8 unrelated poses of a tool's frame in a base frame.
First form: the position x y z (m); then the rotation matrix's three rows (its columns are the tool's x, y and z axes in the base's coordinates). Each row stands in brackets.
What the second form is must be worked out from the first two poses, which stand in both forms.
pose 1, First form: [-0.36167 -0.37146 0.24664], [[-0.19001 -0.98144 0.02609], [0.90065 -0.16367 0.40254], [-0.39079 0.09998 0.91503]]
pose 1, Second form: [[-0.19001 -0.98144 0.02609 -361.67], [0.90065 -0.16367 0.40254 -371.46], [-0.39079 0.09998 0.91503 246.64], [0 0 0 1]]
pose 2, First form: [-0.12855 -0.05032 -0.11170], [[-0.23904 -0.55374 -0.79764], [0.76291 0.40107 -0.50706], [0.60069 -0.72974 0.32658]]
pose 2, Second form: [[-0.23904 -0.55374 -0.79764 -128.55], [0.76291 0.40107 -0.50706 -50.32], [0.60069 -0.72974 0.32658 -111.70], [0 0 0 1]]
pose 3, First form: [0.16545 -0.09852 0.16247], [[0.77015 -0.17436 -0.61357], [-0.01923 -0.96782 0.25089], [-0.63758 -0.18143 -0.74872]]
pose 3, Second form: [[0.77015 -0.17436 -0.61357 165.45], [-0.01923 -0.96782 0.25089 -98.52], [-0.63758 -0.18143 -0.74872 162.47], [0 0 0 1]]
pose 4, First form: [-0.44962 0.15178 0.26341], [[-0.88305 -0.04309 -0.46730], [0.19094 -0.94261 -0.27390], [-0.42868 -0.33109 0.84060]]
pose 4, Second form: [[-0.88305 -0.04309 -0.46730 -449.62], [0.19094 -0.94261 -0.27390 151.78], [-0.42868 -0.33109 0.84060 263.41], [0 0 0 1]]
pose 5, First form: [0.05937 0.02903 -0.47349], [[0.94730 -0.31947 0.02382], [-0.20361 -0.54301 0.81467], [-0.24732 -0.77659 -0.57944]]
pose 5, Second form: [[0.94730 -0.31947 0.02382 59.37], [-0.20361 -0.54301 0.81467 29.03], [-0.24732 -0.77659 -0.57944 -473.49], [0 0 0 1]]
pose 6, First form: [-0.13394 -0.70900 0.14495], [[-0.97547 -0.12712 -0.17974], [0.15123 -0.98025 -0.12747], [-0.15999 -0.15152 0.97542]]
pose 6, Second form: [[-0.97547 -0.12712 -0.17974 -133.94], [0.15123 -0.98025 -0.12747 -709.00], [-0.15999 -0.15152 0.97542 144.95], [0 0 0 1]]
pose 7, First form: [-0.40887 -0.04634 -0.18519], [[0.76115 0.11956 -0.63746], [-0.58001 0.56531 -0.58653], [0.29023 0.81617 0.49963]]
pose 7, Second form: [[0.76115 0.11956 -0.63746 -408.87], [-0.58001 0.56531 -0.58653 -46.34], [0.29023 0.81617 0.49963 -185.19], [0 0 0 1]]
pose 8, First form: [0.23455 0.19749 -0.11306], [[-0.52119 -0.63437 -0.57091], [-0.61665 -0.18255 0.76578], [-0.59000 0.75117 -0.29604]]
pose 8, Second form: [[-0.52119 -0.63437 -0.57091 234.55], [-0.61665 -0.18255 0.76578 197.49], [-0.59000 0.75117 -0.29604 -113.06], [0 0 0 1]]
